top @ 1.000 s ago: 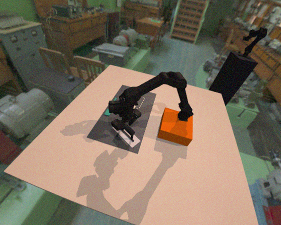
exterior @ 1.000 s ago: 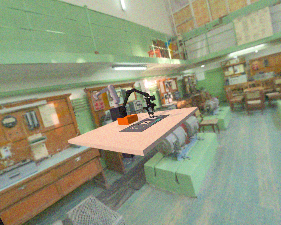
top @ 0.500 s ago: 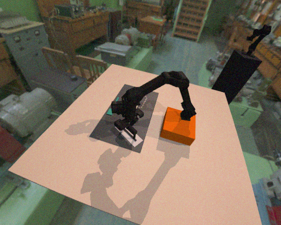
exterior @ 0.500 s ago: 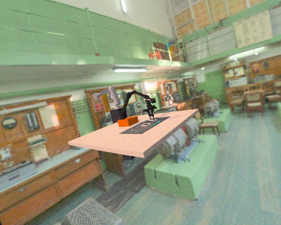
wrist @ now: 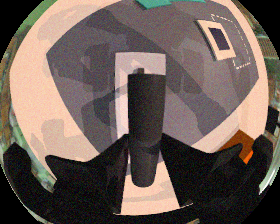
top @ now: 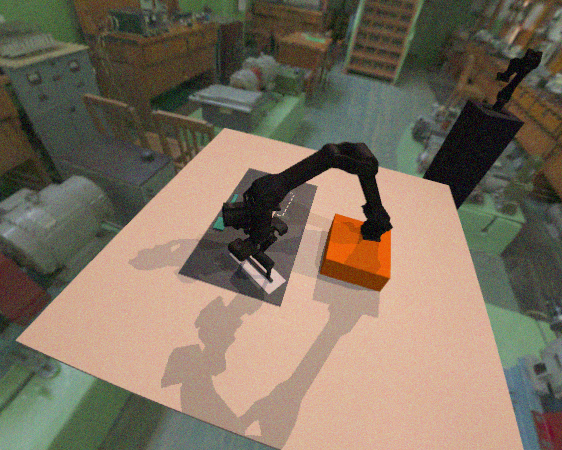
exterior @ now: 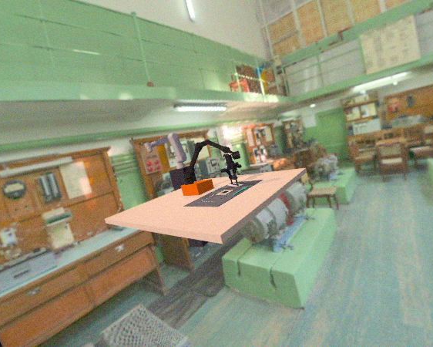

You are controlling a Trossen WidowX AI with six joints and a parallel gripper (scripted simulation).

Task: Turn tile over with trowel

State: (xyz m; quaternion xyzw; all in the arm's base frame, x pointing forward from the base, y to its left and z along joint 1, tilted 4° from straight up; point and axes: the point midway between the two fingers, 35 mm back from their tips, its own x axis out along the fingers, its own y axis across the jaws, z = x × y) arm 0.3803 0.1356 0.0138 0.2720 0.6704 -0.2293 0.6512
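Now: gripper tip 220 mm to the left of the teal trowel, 150 mm short of it and 60 mm above it. From my gripper tip the other things lie so: dark grey mat: 220 mm to the right, 90 mm below, 10 mm ahead; then tile: 250 mm to the right, 60 mm below, 20 mm ahead.
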